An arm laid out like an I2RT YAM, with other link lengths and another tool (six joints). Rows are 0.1 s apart.
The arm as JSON. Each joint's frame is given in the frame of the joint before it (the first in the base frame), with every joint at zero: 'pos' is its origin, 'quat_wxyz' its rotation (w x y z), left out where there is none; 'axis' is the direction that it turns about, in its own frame. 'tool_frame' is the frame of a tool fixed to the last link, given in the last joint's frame.
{
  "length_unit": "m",
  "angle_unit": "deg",
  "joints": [
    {
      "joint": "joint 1",
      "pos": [
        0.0,
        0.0,
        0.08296
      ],
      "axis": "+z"
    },
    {
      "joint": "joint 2",
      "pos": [
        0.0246,
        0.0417,
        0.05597
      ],
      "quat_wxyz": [
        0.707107,
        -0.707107,
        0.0,
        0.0
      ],
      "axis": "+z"
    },
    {
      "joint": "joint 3",
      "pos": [
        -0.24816,
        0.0,
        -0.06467
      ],
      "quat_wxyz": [
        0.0,
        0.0,
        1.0,
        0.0
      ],
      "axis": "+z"
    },
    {
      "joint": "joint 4",
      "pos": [
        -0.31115,
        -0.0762,
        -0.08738
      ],
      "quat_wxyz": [
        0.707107,
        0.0,
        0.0,
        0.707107
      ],
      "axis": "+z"
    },
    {
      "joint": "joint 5",
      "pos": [
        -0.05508,
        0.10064,
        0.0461
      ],
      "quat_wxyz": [
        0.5,
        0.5,
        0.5,
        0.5
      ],
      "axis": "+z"
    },
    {
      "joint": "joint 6",
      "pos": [
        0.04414,
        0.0,
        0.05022
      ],
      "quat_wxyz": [
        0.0,
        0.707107,
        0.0,
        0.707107
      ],
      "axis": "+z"
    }
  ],
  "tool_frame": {
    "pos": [
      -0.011,
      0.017,
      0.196
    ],
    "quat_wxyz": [
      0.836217,
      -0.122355,
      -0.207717,
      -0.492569
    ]
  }
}
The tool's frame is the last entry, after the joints.
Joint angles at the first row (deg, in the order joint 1, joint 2, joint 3, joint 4, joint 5, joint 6):
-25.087, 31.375, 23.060, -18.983, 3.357, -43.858
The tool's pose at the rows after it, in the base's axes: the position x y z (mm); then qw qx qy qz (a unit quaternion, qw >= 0):
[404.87 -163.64 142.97 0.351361 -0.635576 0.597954 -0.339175]
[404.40 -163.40 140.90 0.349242 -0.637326 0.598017 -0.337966]
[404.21 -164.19 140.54 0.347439 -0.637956 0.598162 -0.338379]
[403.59 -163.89 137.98 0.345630 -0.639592 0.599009 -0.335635]
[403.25 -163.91 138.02 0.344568 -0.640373 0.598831 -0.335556]
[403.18 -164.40 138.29 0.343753 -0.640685 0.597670 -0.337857]
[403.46 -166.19 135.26 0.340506 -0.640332 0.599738 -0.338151]
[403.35 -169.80 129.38 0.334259 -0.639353 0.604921 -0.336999]
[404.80 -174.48 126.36 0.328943 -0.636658 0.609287 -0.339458]
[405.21 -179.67 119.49 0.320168 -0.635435 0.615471 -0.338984]
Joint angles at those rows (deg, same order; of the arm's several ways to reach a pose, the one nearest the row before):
-25.135, 31.497, 23.089, -18.844, 3.421, -43.860
-25.077, 31.493, 22.921, -18.882, 3.517, -44.099
-25.120, 31.577, 22.919, -18.820, 3.626, -44.285
-25.121, 31.711, 22.875, -19.023, 3.619, -44.467
-25.116, 31.652, 22.905, -19.148, 3.665, -44.604
-25.126, 31.401, 22.632, -18.866, 3.757, -44.767
-25.078, 31.913, 22.427, -18.318, 4.198, -44.832
-25.103, 32.997, 22.270, -17.626, 4.940, -44.906
-25.081, 34.387, 22.321, -16.398, 5.844, -44.835
-25.092, 36.102, 22.281, -15.245, 6.898, -44.992

